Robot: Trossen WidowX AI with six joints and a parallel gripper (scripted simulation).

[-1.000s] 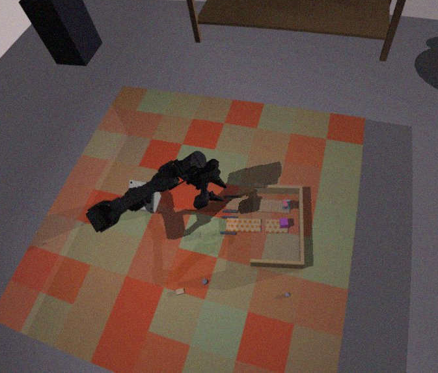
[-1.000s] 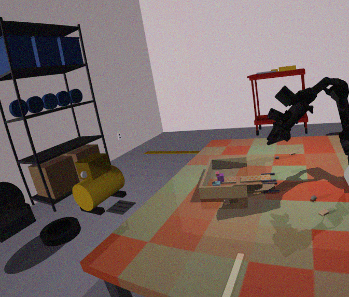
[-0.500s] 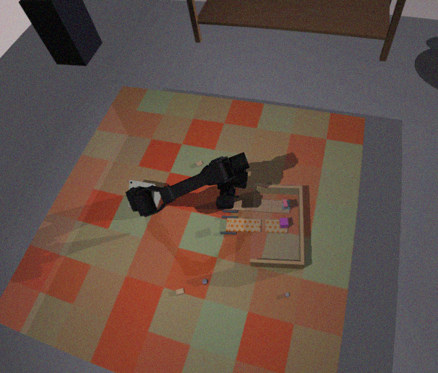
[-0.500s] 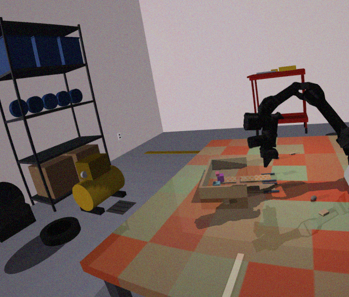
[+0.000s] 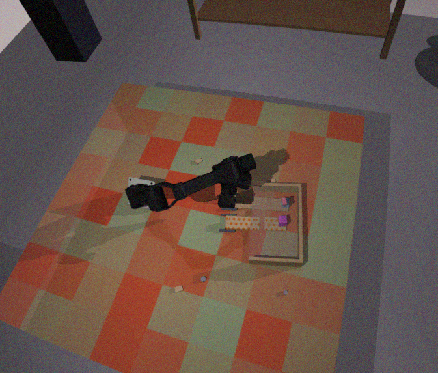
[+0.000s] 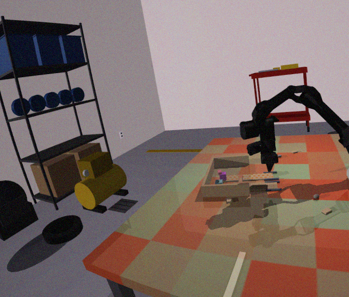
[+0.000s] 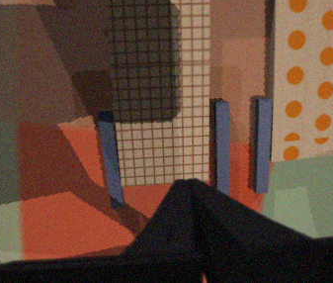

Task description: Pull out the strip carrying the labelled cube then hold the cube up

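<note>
My gripper tip is 100 mm short of the checked strip, 70 mm above it and 20 mm to the right of it. The rest, counted from my gripper tip: wood block: 390 mm to the right, 110 mm behind, 70 mm below; orange-dotted strip: 80 mm to the right, 70 mm below, 60 mm ahead.
</note>
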